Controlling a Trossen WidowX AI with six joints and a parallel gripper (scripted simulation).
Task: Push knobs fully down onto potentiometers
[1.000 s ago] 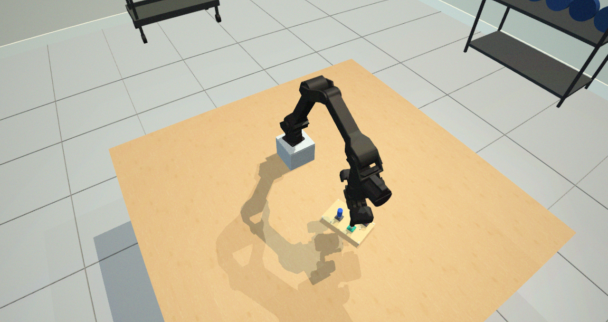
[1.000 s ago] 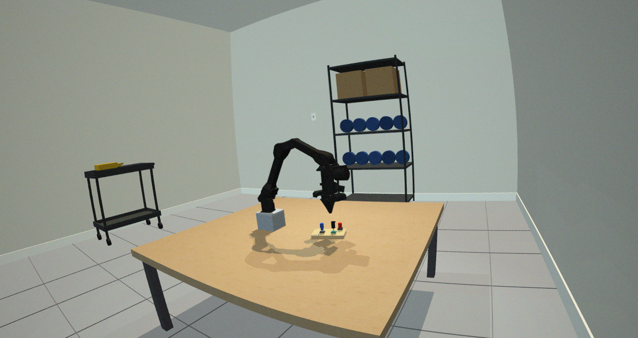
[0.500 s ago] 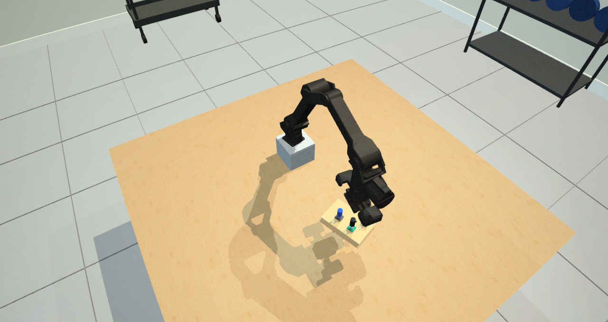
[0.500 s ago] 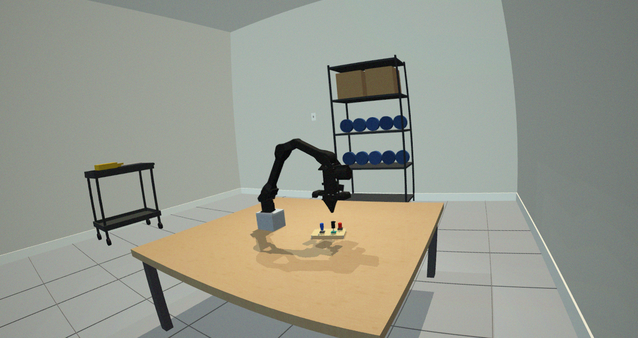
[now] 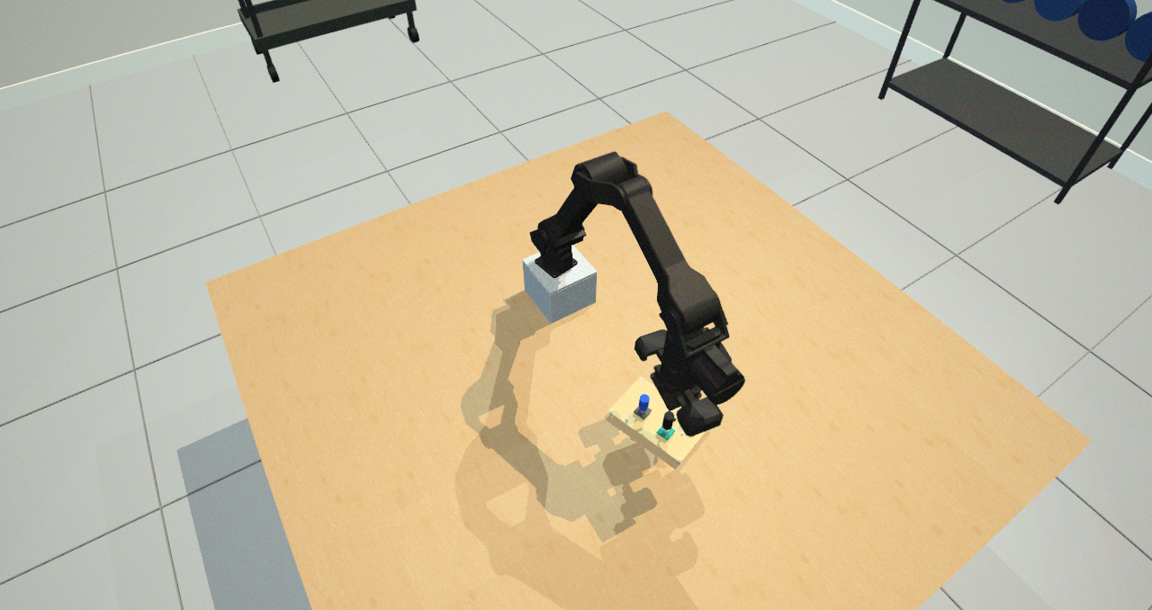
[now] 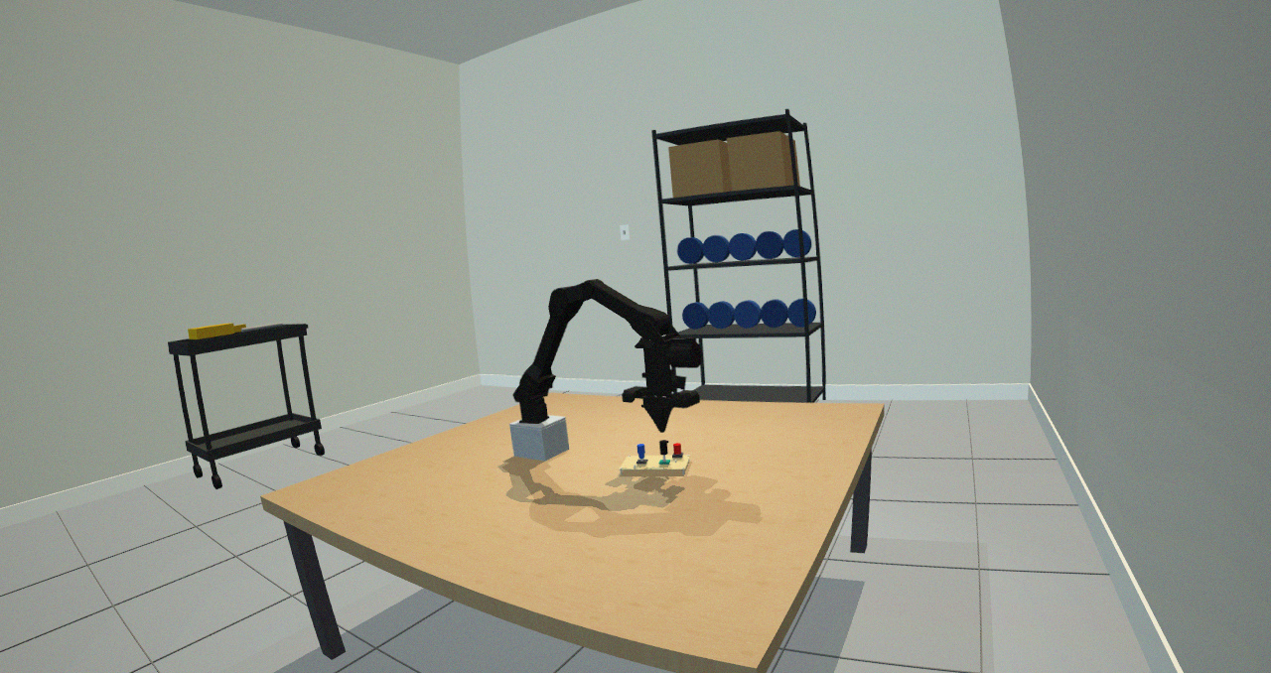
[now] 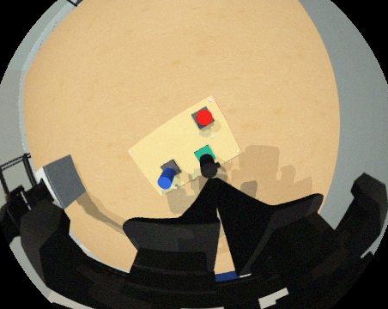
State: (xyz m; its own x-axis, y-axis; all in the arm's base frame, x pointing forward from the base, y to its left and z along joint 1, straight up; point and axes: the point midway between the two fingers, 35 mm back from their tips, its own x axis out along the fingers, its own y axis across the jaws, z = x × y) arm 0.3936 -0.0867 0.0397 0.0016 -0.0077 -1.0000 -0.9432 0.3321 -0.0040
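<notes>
Now: gripper tip 6 cm past the blue knob and 5 cm above it.
</notes>
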